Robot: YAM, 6 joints.
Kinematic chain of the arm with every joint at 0, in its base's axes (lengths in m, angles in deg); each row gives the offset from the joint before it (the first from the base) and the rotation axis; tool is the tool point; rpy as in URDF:
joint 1: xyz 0 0 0.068 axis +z
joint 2: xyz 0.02 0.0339 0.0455 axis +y
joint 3: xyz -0.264 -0.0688 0 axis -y
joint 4: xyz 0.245 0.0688 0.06 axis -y
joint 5: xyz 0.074 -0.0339 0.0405 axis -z
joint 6: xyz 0.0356 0 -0.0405 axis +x
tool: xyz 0 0 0 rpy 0 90 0
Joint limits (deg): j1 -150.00..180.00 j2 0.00..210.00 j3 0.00..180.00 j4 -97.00..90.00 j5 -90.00..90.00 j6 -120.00..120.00
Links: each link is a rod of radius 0.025 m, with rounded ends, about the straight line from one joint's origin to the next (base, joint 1, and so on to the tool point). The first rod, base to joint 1, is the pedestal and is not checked.
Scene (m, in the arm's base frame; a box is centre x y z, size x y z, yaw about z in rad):
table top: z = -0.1
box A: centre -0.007 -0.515 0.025 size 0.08 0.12 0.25 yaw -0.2
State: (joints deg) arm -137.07 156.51 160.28 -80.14 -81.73 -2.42
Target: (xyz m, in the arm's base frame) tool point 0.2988 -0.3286 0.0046
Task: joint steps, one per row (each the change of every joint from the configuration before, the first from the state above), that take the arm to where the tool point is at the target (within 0.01 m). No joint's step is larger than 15 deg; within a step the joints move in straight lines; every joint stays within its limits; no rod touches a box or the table.
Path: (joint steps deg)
1: 14.14 -2.99 -1.72 2.92 1.51 0.00
2: 14.14 -2.98 -1.72 2.91 1.52 0.00
3: 14.15 -2.99 -1.72 2.92 1.51 0.00
4: 14.14 6.34 -9.73 -8.12 -0.24 0.00
5: 14.14 6.34 -9.73 -8.13 -0.24 0.00
6: 14.15 6.34 -9.73 -8.12 -0.24 0.00

